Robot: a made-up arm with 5 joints.
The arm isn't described. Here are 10 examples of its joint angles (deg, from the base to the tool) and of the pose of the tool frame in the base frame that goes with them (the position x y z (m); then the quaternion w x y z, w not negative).
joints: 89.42 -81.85 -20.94 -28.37 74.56
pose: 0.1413 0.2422 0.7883 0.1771 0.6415 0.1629 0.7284
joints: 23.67 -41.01 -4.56 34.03 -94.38
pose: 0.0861 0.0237 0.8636 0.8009 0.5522 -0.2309 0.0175
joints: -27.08 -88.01 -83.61 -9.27 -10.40
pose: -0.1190 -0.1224 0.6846 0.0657 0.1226 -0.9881 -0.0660
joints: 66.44 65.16 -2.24 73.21 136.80
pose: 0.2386 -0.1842 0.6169 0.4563 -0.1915 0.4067 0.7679
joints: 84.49 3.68 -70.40 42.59 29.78
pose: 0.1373 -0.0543 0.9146 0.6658 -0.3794 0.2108 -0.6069
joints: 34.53 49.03 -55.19 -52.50 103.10
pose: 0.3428 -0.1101 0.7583 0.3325 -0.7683 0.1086 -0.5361
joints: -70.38 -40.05 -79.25 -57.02 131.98
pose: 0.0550 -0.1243 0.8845 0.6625 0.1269 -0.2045 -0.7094
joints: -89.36 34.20 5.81 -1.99 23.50
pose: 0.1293 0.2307 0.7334 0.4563 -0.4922 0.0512 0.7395
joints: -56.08 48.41 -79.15 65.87 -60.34
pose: 0.2597 0.1886 0.7739 0.7741 0.1914 0.4233 0.4300
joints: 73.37 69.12 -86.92 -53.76 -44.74
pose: 0.1929 -0.2436 0.7080 0.7753 -0.2456 -0.5023 -0.2938
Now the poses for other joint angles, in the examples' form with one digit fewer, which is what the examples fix.
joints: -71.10 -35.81 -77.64 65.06 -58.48
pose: 0.100 -0.102 0.882 0.550 0.424 -0.162 0.701
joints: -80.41 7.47 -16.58 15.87 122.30
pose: 0.129 0.158 0.844 0.210 -0.808 -0.494 0.242
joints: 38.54 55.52 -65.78 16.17 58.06
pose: 0.334 -0.138 0.747 0.755 -0.533 0.345 -0.165
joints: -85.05 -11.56 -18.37 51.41 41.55
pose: 0.128 0.081 0.895 0.491 -0.528 -0.135 0.680
